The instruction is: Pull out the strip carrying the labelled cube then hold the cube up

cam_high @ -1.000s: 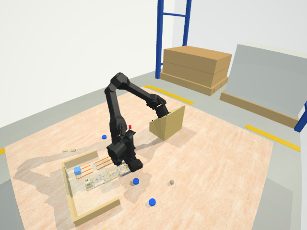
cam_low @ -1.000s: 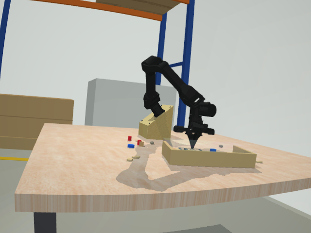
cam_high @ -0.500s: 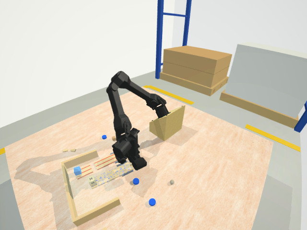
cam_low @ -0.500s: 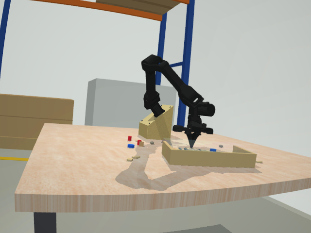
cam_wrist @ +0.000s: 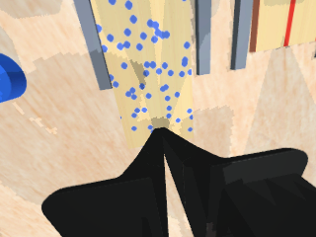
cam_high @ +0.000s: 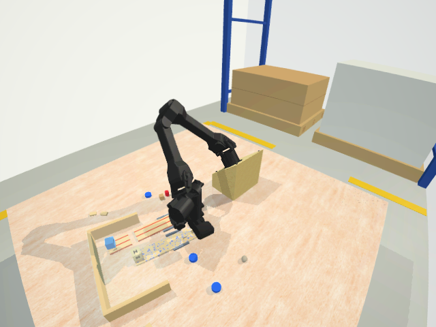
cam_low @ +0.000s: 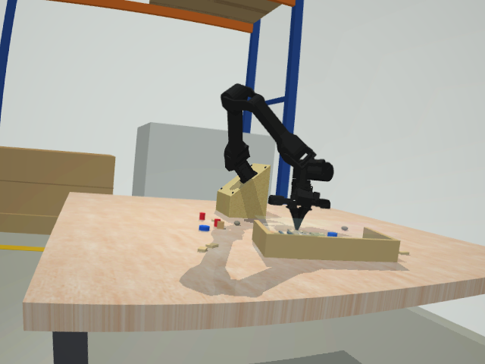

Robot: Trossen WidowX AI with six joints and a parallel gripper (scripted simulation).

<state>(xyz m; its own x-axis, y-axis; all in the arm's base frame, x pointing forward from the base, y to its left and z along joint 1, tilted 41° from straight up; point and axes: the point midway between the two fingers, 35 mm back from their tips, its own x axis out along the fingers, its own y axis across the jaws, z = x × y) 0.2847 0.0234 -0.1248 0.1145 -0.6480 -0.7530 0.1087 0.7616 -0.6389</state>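
My gripper tip is 22 cm short of the labelled cube, 3 cm to the left of it and 2 cm below it.
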